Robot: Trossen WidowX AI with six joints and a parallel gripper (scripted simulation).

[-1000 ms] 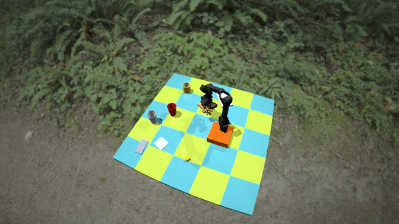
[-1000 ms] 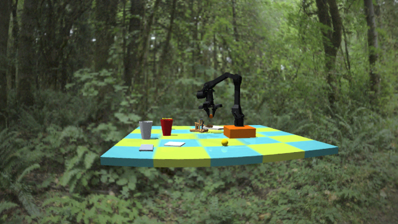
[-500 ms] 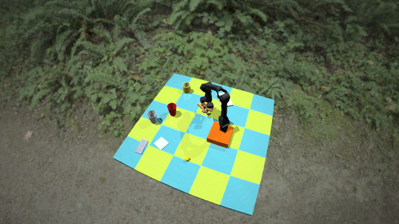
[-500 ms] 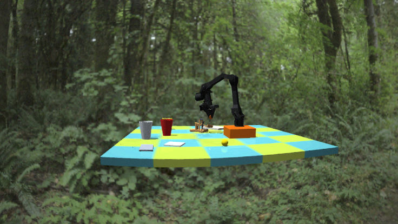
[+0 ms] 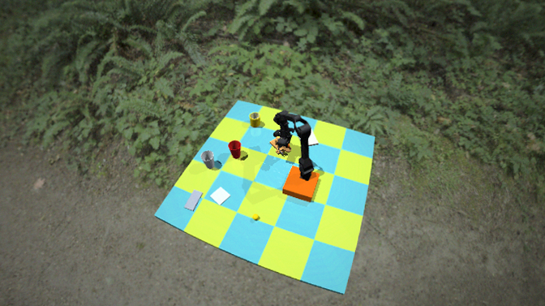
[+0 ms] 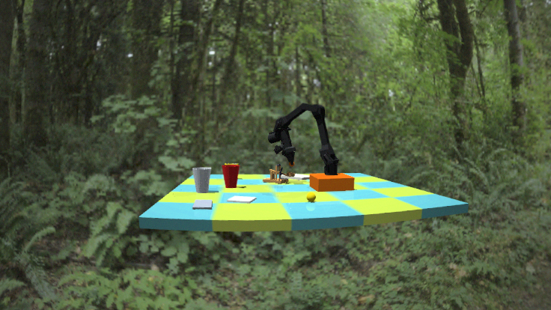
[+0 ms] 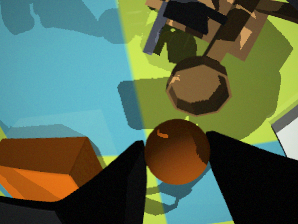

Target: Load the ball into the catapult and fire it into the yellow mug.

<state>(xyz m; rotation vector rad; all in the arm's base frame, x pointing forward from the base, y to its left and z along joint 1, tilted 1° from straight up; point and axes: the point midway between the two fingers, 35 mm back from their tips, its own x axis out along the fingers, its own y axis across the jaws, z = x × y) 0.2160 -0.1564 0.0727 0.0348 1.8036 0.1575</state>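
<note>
Now: the wooden catapult 60 mm below my gripper tip, 60 mm ahead of it and 30 mm to the right of it. Also, from my gripper tip: orange ball: 10 mm above; yellow mug: 380 mm ahead, 190 mm to the right, 80 mm below; red mug: 340 mm ahead, 170 mm to the left, 80 mm below.
</note>
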